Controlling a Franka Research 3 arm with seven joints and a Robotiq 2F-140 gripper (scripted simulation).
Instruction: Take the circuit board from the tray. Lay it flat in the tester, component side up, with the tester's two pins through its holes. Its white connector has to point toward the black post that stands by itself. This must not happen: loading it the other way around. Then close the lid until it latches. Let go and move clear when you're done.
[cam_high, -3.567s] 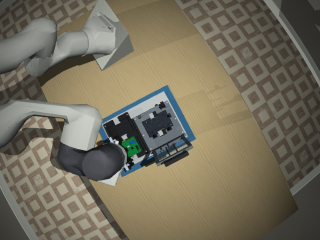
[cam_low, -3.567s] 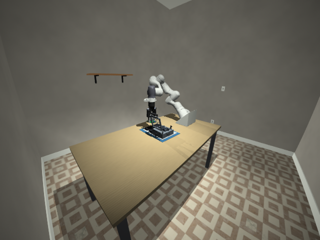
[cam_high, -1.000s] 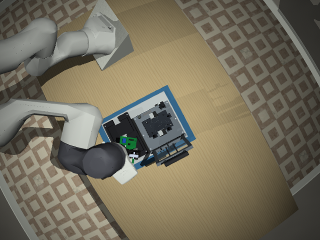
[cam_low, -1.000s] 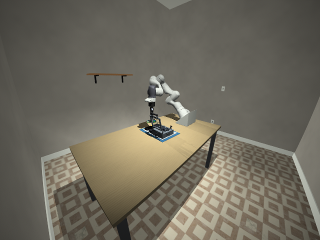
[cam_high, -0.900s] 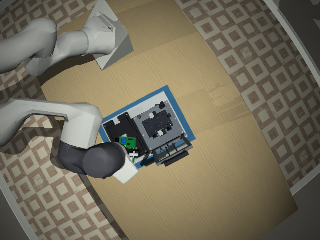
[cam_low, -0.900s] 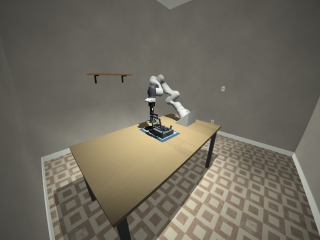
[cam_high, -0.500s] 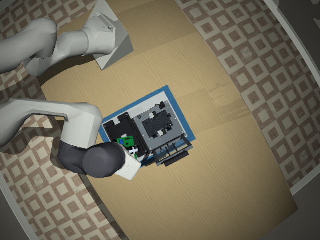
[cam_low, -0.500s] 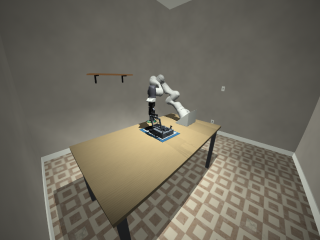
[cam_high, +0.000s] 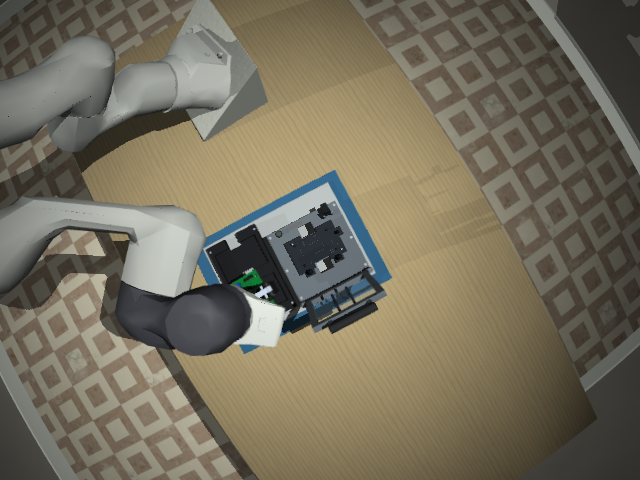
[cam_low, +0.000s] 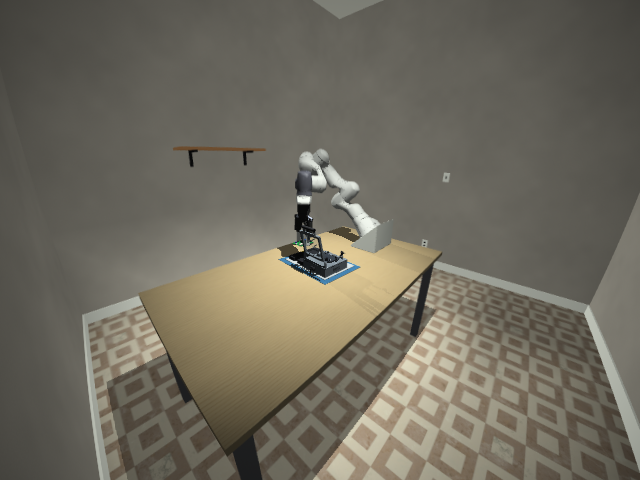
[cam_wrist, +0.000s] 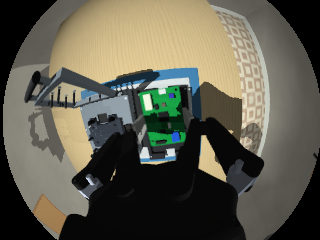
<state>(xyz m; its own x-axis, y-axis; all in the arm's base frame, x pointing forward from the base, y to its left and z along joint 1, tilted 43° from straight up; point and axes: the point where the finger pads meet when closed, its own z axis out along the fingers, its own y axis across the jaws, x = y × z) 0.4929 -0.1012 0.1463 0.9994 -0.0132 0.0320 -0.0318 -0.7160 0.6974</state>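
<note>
My gripper is now 2 cm above the green circuit board. Round my hand: black post 8 cm behind, 24 cm to the left, 5 cm below; then tester lid 10 cm ahead, 16 cm to the left, 4 cm above; then black nest 2 cm behind, 18 cm to the left, 7 cm below.
</note>
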